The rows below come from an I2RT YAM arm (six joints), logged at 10 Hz.
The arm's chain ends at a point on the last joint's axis. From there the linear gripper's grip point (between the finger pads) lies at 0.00 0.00 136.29 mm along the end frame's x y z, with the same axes.
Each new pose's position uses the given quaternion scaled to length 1; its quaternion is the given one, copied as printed.
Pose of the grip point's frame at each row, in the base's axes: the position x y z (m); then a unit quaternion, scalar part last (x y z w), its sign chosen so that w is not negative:
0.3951, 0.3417, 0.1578, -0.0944, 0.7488, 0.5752, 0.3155
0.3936, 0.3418, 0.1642, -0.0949, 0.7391, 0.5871, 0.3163
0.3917, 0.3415, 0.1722, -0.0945, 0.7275, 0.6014, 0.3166
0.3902, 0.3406, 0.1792, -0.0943, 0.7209, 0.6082, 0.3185
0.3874, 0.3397, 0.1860, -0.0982, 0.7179, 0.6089, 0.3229
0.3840, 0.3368, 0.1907, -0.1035, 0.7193, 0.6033, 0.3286
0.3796, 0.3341, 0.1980, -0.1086, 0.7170, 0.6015, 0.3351
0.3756, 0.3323, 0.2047, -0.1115, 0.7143, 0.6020, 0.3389
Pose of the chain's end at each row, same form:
0.3455, 0.2162, 0.1768, -0.0944, 0.7488, 0.5752, 0.3155
0.3451, 0.2153, 0.1793, -0.0949, 0.7391, 0.5871, 0.3163
0.3444, 0.2141, 0.1826, -0.0945, 0.7275, 0.6014, 0.3166
0.3432, 0.2129, 0.1870, -0.0943, 0.7209, 0.6082, 0.3185
0.3405, 0.2119, 0.1928, -0.0982, 0.7179, 0.6089, 0.3229
0.3366, 0.2092, 0.1984, -0.1035, 0.7193, 0.6033, 0.3286
0.3319, 0.2066, 0.2051, -0.1086, 0.7170, 0.6015, 0.3351
0.3279, 0.2048, 0.2109, -0.1115, 0.7143, 0.6020, 0.3389

